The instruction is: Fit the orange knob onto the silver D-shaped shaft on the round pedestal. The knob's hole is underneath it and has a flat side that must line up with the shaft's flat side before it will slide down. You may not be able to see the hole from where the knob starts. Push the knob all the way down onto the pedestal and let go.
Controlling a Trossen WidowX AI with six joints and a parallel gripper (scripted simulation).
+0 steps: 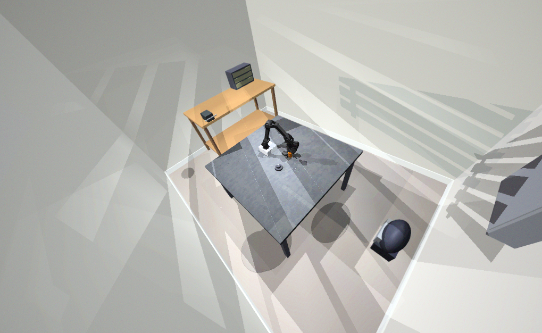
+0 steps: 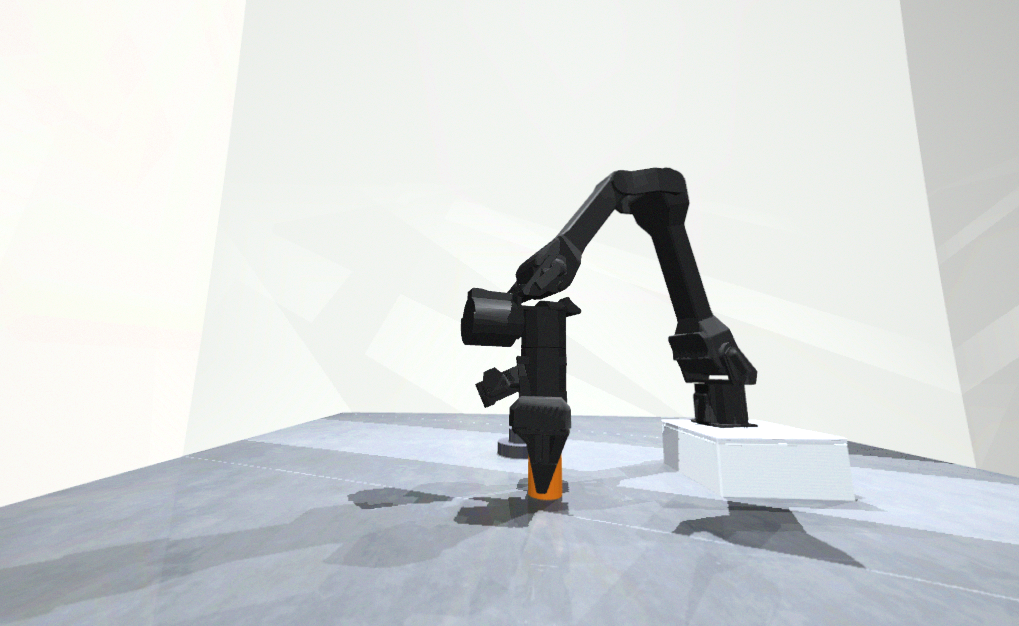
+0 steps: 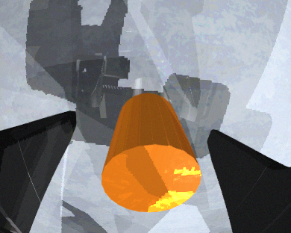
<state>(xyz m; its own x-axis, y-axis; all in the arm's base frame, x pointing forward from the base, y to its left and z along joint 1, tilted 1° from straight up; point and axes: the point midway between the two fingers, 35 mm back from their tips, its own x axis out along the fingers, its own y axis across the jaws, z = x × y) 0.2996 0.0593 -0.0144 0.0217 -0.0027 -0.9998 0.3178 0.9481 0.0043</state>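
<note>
Right now the orange knob is 3 cm above my gripper tip. From my gripper tip the other things lie so: round pedestal 2 cm behind, 21 cm to the right, 2 cm above.
</note>
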